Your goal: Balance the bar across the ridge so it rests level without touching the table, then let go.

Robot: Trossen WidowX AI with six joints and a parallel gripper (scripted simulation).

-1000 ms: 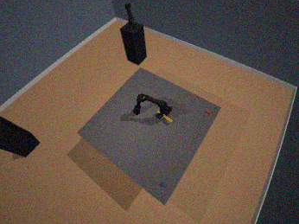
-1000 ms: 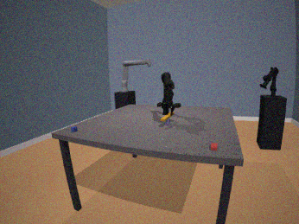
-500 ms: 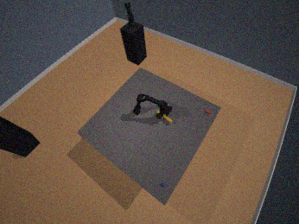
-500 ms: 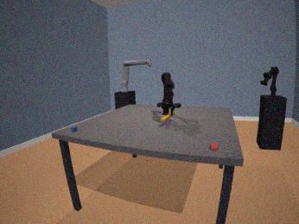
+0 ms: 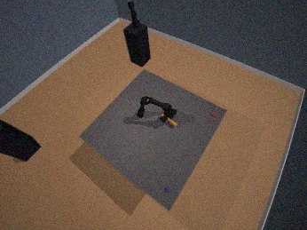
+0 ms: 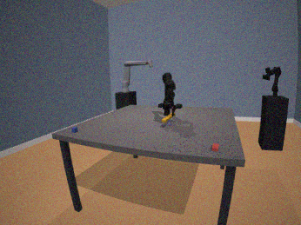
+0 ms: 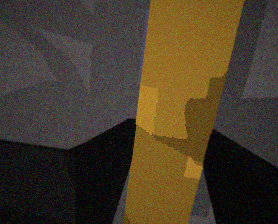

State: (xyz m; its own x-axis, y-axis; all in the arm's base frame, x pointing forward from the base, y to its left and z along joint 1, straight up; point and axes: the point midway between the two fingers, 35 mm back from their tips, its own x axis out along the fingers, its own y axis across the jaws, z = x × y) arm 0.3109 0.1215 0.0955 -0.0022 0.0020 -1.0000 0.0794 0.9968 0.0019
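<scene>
The yellow bar is 3 cm ahead of my gripper tip. Also, from my gripper tip: blue block: 43 cm ahead, 62 cm to the right, 4 cm below; then red block: 43 cm ahead, 38 cm to the left, 5 cm below.
</scene>
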